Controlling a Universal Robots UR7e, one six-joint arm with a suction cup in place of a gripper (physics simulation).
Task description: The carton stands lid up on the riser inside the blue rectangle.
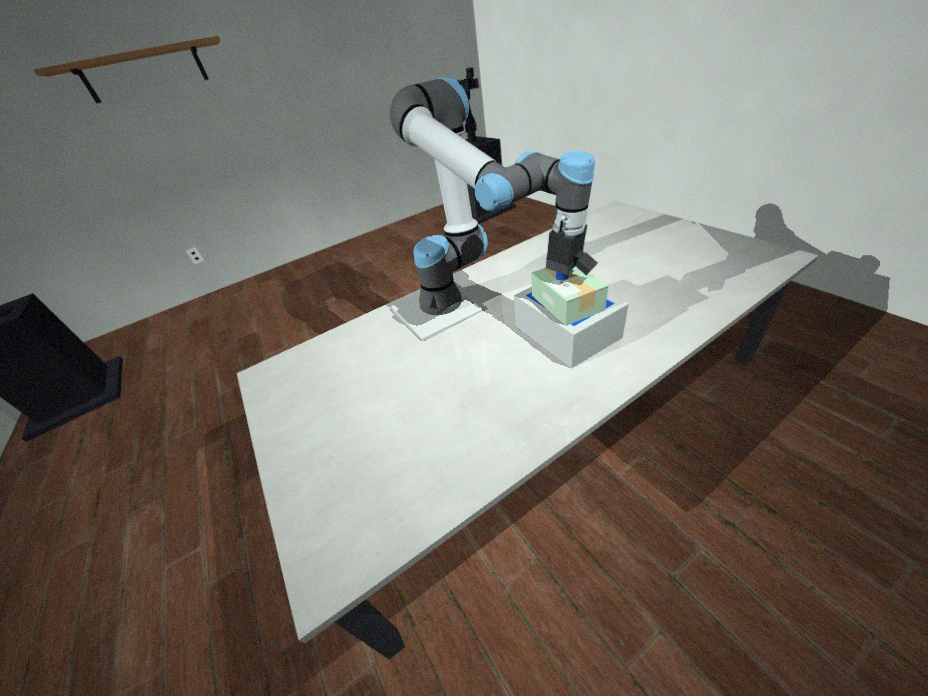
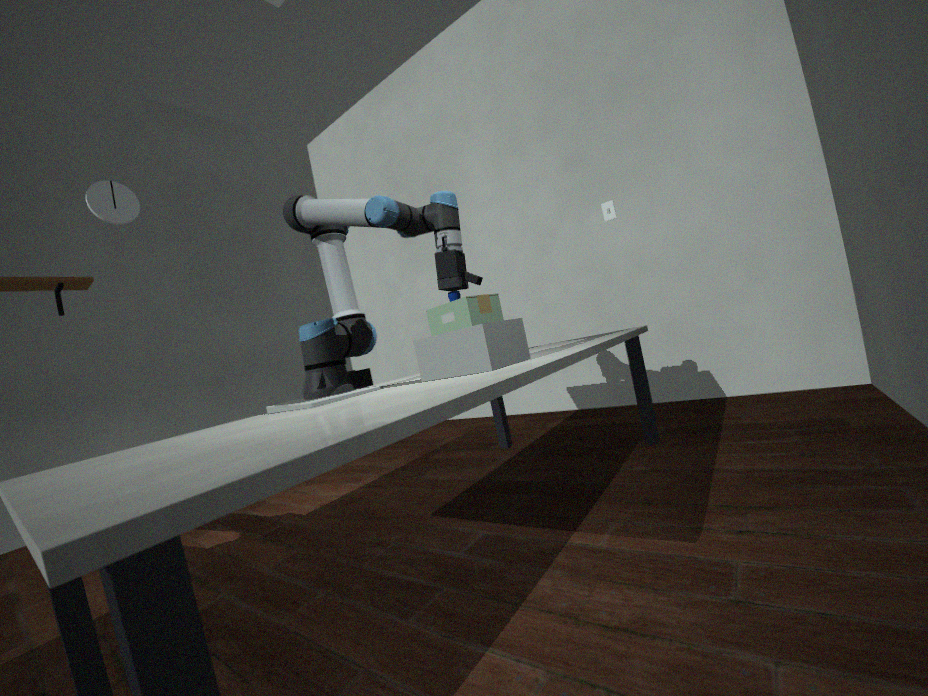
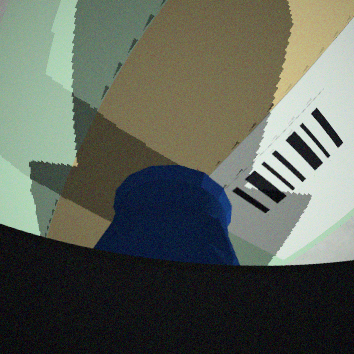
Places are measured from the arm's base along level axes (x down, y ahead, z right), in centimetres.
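Pixels of known places: hand, tool point: [image 1: 561,279] [image 3: 172,202]; arm's base, link origin: [image 1: 440,302] [image 2: 329,394].
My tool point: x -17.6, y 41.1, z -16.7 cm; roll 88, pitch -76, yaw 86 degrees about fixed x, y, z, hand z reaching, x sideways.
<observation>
Ahead of a thing's pixels: the offset from my tool point to its middle. "spot": to the spot under its first point. Level surfaces: height alone.
The pale green carton {dx +3.2, dy +1.8, dz -0.4 cm} [image 1: 572,296] [image 2: 463,312] [image 3: 42,105] stands on the grey riser {dx +13.1, dy +1.0, dz -2.0 cm} [image 1: 568,340] [image 2: 471,348], lid up, with a tan tape strip and a white barcode label {dx -0.7, dy +3.0, dz +2.2 cm} [image 3: 316,168] on top. A blue rectangle {spot: dx +7.2, dy +11.6, dz +1.2 cm} [image 1: 591,319] shows as a thin edge around the carton's foot. My suction cup [image 1: 559,278] [image 2: 453,296] [image 3: 172,211] is right over the carton's lid near its far edge, at or just above the surface. Suction is off and the carton rests on the riser by itself.
The riser stands on a long white table {dx +19.1 cm} [image 1: 392,428] [image 2: 323,431], a little right of the arm's base [image 1: 438,293] [image 2: 330,373] on its mounting plate [image 1: 430,325]. The table's edges drop to a wooden floor [image 1: 669,566].
</observation>
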